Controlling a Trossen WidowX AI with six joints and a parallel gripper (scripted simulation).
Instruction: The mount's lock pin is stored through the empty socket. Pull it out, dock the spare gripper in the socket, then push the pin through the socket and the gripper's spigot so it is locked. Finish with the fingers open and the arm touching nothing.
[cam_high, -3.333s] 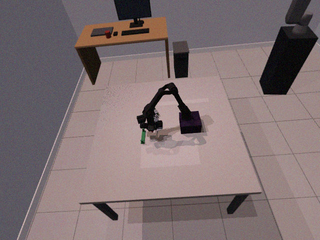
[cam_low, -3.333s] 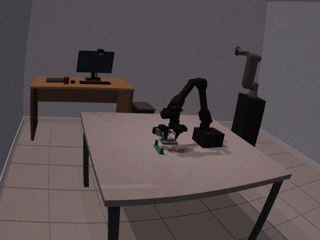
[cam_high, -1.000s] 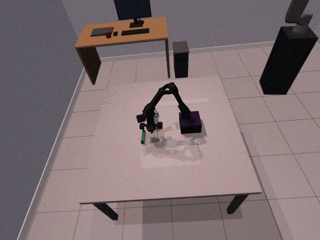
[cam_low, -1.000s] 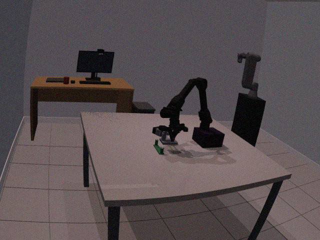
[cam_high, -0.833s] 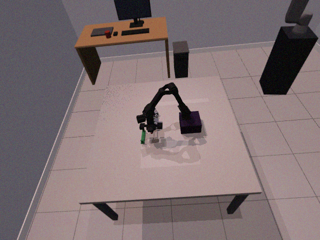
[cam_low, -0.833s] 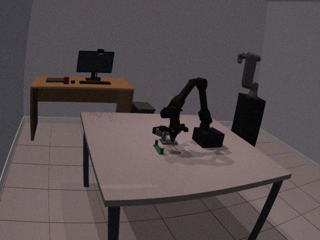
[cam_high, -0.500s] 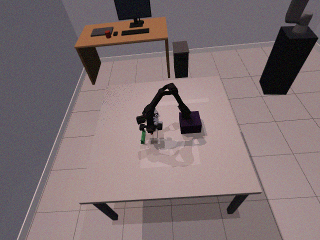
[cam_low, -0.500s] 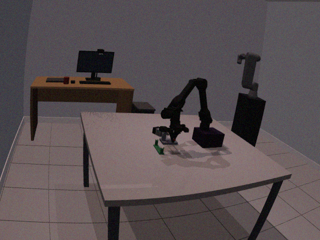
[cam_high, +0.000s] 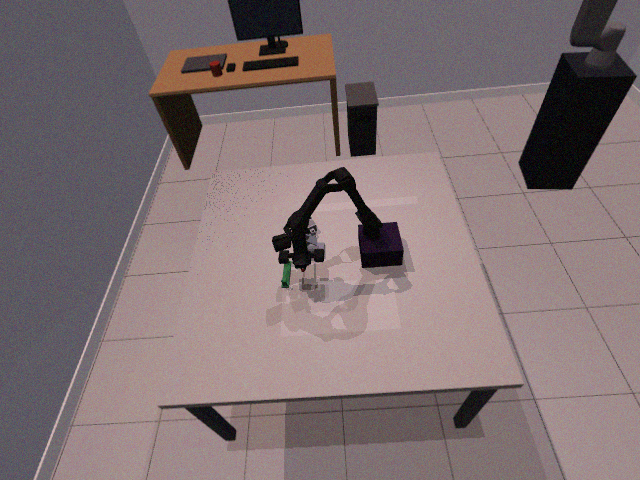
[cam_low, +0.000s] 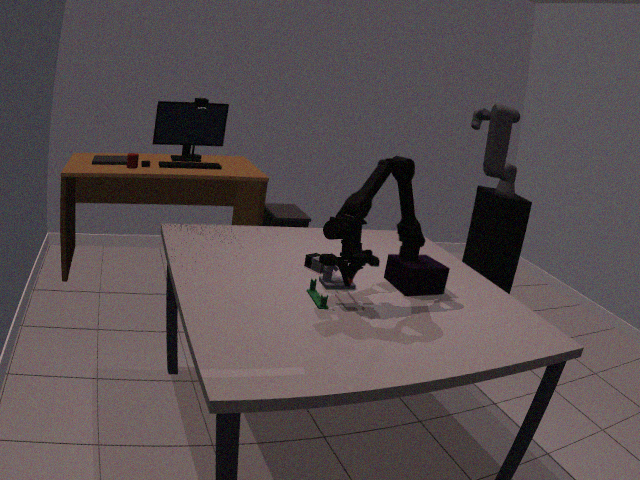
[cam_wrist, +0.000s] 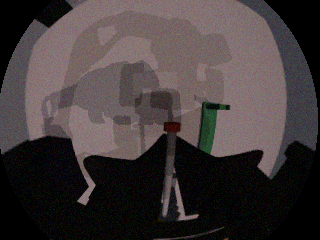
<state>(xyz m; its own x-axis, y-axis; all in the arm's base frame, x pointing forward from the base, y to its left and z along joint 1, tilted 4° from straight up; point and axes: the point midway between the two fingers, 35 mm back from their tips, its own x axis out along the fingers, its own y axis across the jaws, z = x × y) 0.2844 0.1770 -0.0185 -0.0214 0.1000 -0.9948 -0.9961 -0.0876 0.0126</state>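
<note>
Now: gripper tip 9 cm short of the green bar, 3 cm above it and 1 cm to the left of it. The rest, counted from my gripper tip: grey mount 15 cm to the right, 1 cm below; then spare gripper 28 cm to the right, 4 cm below, 2 cm ahead.
</note>
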